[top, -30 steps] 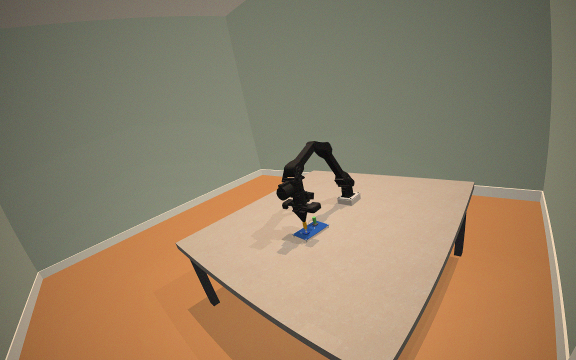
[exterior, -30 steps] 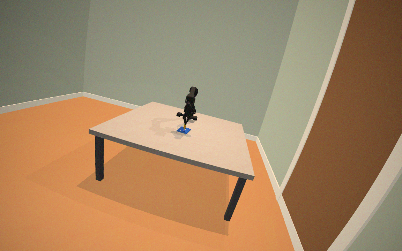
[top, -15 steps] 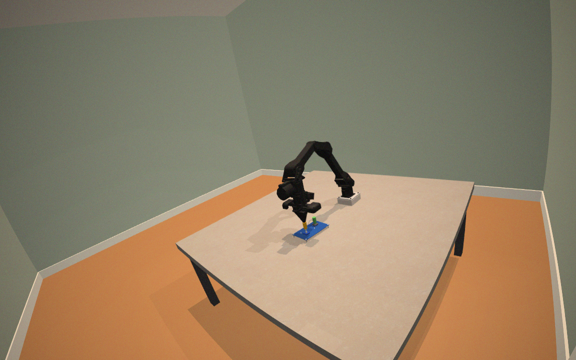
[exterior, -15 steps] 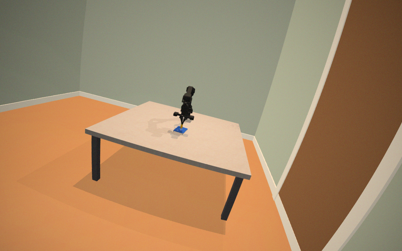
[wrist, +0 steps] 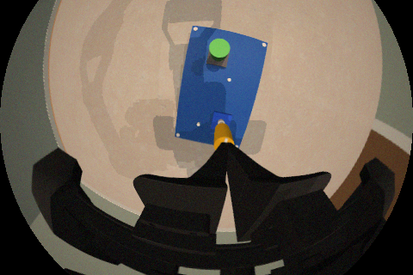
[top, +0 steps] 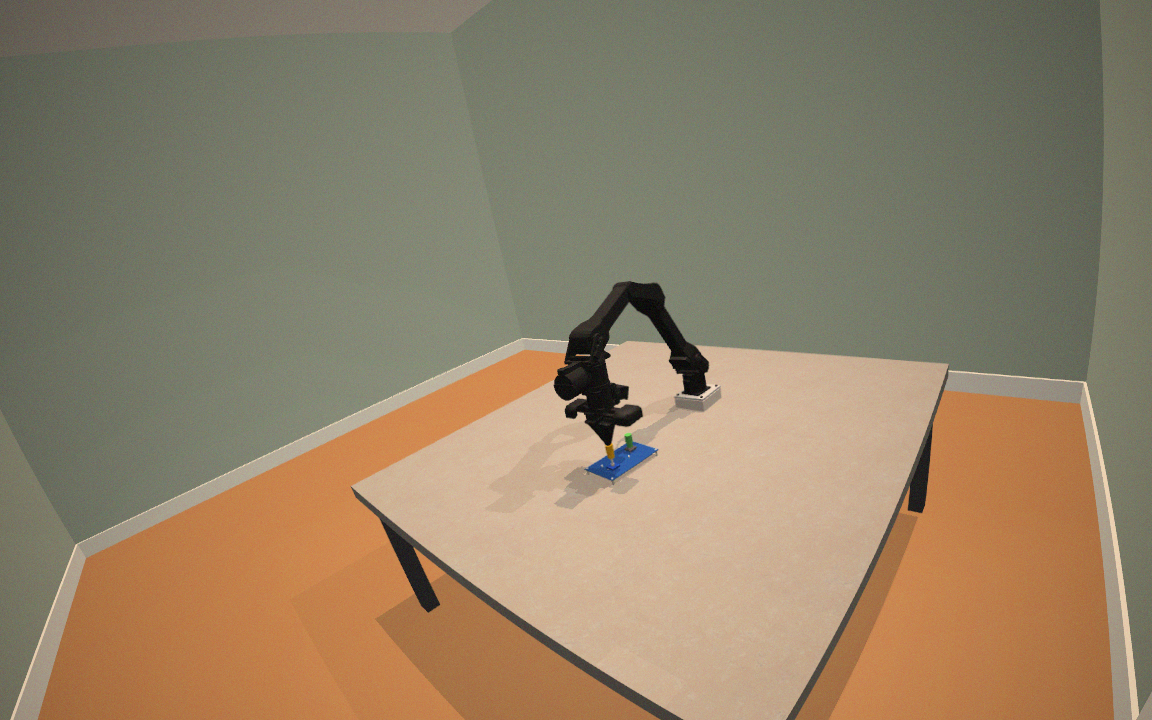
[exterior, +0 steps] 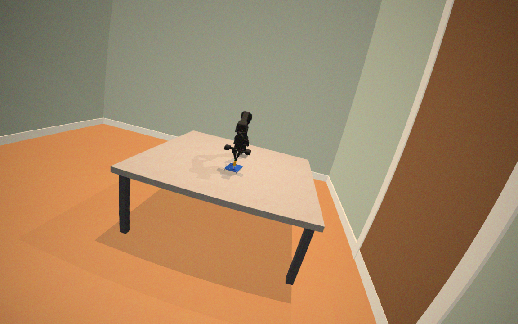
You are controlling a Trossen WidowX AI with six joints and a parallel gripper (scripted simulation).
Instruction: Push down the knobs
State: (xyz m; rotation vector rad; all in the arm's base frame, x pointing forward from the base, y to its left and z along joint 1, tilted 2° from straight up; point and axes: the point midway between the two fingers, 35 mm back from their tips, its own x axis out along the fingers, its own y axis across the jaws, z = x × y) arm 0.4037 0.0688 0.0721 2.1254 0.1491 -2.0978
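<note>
The green knob lies 80 mm behind my gripper tip, 20 mm to the right of it and 40 mm below it. The rest, counted from my gripper tip: orange knob: 10 mm below.
</note>
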